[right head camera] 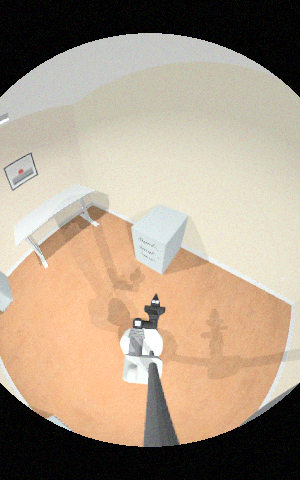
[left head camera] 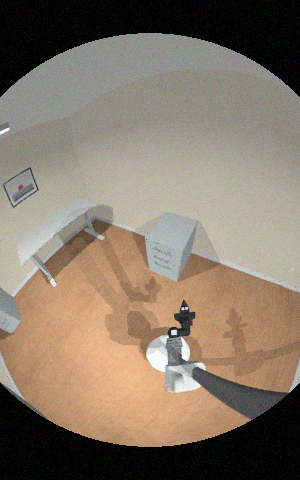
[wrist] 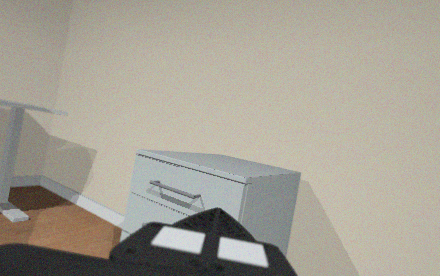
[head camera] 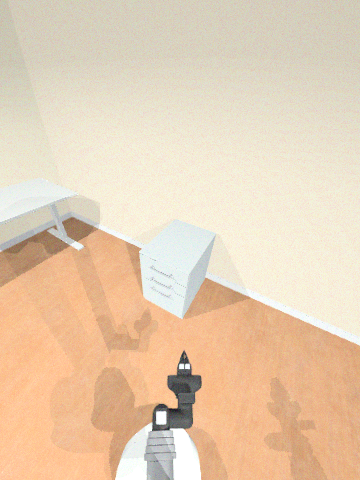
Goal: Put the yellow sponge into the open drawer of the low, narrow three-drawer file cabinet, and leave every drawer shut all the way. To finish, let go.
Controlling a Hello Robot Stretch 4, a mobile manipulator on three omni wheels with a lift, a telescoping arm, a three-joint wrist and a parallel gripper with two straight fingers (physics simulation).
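Note:
A pale grey cabinet (head camera: pixel 177 242) (left head camera: pixel 172 229) (right head camera: pixel 160 220) (wrist: pixel 270 200) with three handled drawers stands against the wall. Its drawer fronts look flush in the head views; the wrist view shows its top drawer shut, with the lower ones partly hidden by the gripper. My gripper (head camera: pixel 184 354) (left head camera: pixel 184 302) (right head camera: pixel 156 296) (wrist: pixel 215 226) is shut and empty, in front of the cabinet and apart from it. The yellow sponge does not show in these views, nor does an open drawer.
A white desk (head camera: pixel 37 192) (left head camera: pixel 60 224) (right head camera: pixel 55 206) stands at the left, near the corner. Part of another grey cabinet-like unit (left head camera: pixel 7 311) (right head camera: pixel 4 294) shows at the left edge. A framed picture (left head camera: pixel 21 187) (right head camera: pixel 21 171) hangs above the desk.

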